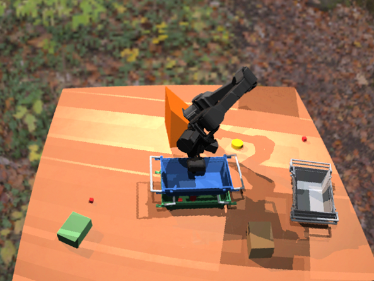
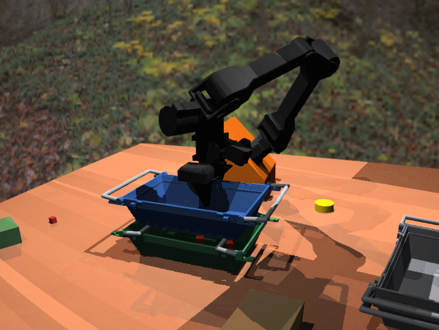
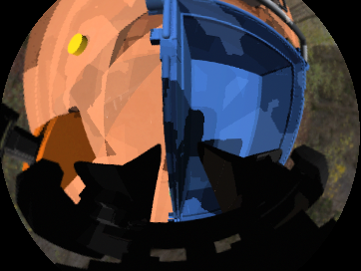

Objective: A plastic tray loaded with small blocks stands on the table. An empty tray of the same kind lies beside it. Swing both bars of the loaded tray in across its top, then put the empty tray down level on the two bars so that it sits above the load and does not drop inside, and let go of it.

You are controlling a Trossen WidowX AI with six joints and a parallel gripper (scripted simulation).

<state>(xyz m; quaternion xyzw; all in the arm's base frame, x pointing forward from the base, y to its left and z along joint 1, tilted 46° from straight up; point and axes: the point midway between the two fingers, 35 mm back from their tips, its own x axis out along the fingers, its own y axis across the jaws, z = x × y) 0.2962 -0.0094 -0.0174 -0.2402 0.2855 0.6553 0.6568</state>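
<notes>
The blue tray lies 70 mm ahead of my gripper tip and 30 mm above it. Also, from my gripper tip: yellow disc: 230 mm to the left, 210 mm behind, 70 mm below; tan box: 340 mm ahead, 180 mm to the left, 50 mm below; green box: 450 mm to the right, 220 mm ahead, 60 mm below.
</notes>
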